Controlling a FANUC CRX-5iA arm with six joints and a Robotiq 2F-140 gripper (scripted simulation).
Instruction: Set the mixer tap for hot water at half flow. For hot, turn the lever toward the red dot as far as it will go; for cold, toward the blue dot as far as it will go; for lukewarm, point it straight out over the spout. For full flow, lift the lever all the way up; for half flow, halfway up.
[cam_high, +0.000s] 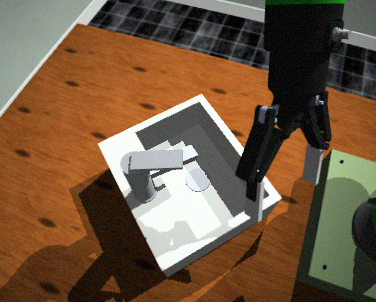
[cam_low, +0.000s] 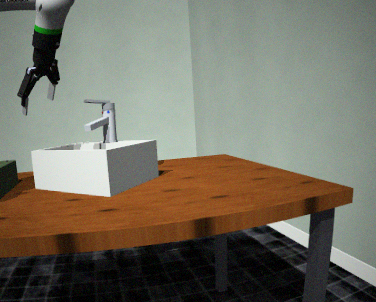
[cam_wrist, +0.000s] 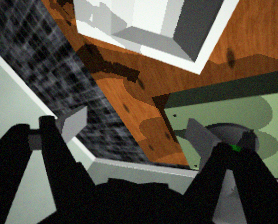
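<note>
My hand is 220 mm short of the grey lever, 10 mm to the right of it and 10 mm above it. The rest, counted from my hand: mixer tap: 240 mm ahead, 10 mm to the left, 60 mm below; white basin: 180 mm ahead, 70 mm to the right, 250 mm below.
</note>
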